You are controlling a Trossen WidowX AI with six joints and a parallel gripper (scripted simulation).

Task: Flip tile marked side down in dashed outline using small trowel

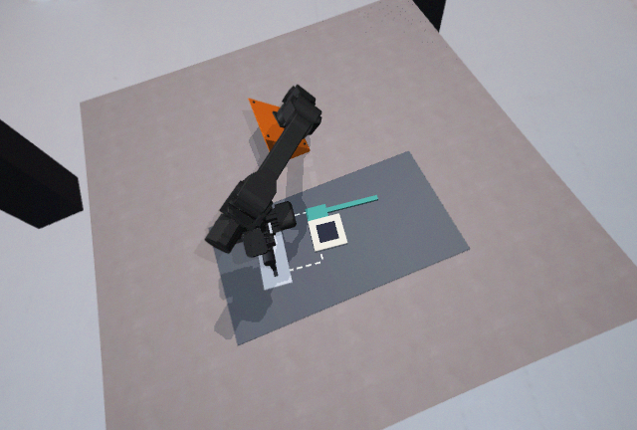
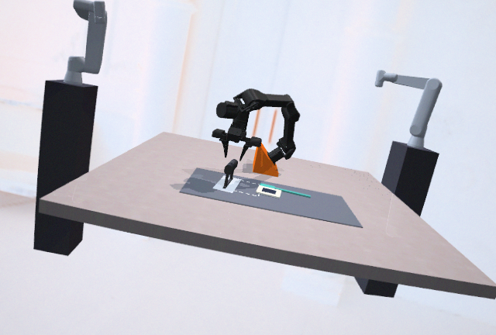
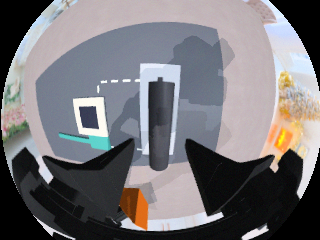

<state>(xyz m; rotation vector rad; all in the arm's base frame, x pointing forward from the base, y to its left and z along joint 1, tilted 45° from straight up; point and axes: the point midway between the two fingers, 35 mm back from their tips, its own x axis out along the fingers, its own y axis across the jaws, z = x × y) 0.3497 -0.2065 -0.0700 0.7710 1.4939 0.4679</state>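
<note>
Now: gripper tip 160 mm to the right of the tile, 100 mm above it and 30 mm short of it. Round my gripper tip: teal trowel: 210 mm to the left, 100 mm below, 30 mm behind; grey mat: 170 mm to the left, 120 mm below, 40 mm ahead.
</note>
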